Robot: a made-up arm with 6 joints.
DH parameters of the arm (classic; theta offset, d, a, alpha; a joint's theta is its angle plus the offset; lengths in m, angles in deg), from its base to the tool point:
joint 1: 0 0.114 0 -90
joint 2: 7.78 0 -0.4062 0
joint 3: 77.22 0 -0.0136 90
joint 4: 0 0.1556 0 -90
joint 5: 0 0 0.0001 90
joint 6: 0 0.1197 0 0
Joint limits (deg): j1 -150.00..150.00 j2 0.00..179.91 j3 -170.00..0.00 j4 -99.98..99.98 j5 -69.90..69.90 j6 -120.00..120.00
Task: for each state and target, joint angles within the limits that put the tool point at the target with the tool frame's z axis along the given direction. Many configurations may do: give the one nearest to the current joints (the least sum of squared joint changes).
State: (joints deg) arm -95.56 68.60 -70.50 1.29 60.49 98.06
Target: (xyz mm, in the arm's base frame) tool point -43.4 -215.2 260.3 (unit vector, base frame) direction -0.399 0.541 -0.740
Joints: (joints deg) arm -89.10 109.67 -46.14 -24.60 69.78 98.06
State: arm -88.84 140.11 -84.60 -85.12 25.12 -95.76
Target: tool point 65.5 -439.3 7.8 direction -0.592 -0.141 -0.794
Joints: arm -72.10 153.12 -75.75 -64.76 42.10 -95.76
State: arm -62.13 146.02 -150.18 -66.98 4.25 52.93
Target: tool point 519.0 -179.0 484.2 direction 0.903 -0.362 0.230
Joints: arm -18.26 127.04 -137.51 -58.48 4.09 52.93
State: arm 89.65 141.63 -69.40 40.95 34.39 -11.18
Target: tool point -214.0 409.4 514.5 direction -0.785 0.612 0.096
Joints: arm 109.64 112.64 -117.01 85.50 32.37 -11.18
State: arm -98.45 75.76 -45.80 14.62 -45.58 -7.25
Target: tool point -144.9 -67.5 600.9 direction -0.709 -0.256 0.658
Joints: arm -148.47 70.09 -64.18 12.83 -43.34 -7.25
